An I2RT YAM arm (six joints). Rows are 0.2 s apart.
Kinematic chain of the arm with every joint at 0, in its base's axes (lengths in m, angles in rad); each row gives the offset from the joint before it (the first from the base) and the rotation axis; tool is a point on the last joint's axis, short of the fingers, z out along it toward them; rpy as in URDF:
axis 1: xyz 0 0 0.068 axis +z
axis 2: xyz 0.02 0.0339 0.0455 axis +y
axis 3: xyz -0.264 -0.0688 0 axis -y
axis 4: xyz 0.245 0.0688 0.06 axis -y
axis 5: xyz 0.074 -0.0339 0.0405 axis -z
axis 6: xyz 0.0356 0 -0.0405 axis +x
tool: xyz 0 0 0 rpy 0 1.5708 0
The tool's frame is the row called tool.
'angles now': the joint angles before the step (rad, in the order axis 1, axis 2, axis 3, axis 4, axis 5, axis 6). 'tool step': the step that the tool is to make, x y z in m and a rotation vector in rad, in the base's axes. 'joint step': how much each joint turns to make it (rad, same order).
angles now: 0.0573, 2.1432, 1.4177, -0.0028, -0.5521, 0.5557
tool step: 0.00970, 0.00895, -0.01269, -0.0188, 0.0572, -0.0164
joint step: 0.0200, 0.0613, 0.0648, -0.0535, 0.0368, 0.0163
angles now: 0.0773, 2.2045, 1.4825, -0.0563, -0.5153, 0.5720
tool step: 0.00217, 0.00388, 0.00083, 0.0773, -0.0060, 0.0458
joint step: 0.0024, 0.0098, 0.0062, 0.0315, -0.0843, 0.0298
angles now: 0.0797, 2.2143, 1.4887, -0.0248, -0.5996, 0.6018
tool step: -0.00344, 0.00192, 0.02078, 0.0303, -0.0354, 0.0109
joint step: 0.0031, -0.0499, -0.0096, 0.0082, -0.0239, 0.0187
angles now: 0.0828, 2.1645, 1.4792, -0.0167, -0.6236, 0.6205
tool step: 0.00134, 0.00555, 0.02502, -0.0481, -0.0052, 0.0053
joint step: 0.0137, -0.0300, 0.0681, -0.1187, 0.0380, -0.0378
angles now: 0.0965, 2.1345, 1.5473, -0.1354, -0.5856, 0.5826
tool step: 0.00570, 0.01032, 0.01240, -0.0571, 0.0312, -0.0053
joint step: 0.0237, 0.0171, 0.0976, -0.1298, 0.0576, -0.0229
